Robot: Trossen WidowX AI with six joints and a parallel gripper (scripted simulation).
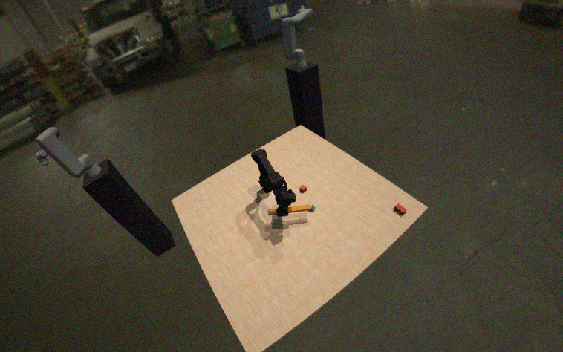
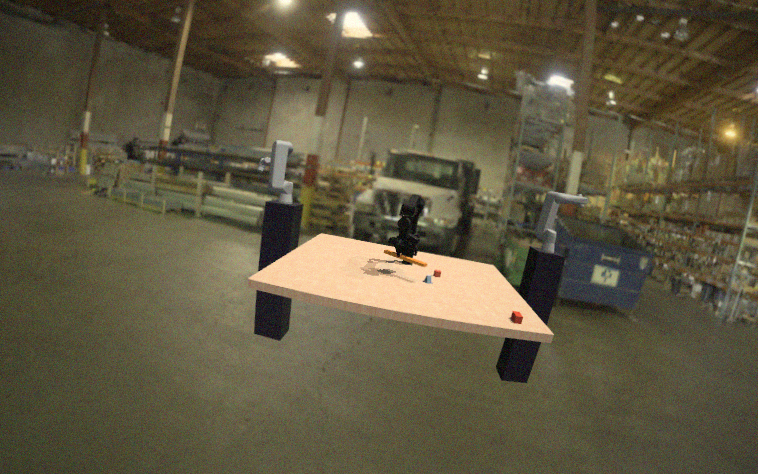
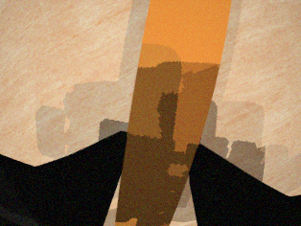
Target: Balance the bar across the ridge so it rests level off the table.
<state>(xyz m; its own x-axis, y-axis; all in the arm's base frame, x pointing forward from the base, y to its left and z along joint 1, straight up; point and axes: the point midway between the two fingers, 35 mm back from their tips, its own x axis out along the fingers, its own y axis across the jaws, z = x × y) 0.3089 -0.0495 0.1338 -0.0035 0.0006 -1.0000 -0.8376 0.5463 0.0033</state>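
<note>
The orange bar is 20 mm ahead of my gripper tip and 20 mm to the left of it. The rest, counted from my gripper tip: red block (430 mm ahead, 550 mm to the left, 80 mm below); then red cube (120 mm behind, 220 mm to the left, 80 mm below).
</note>
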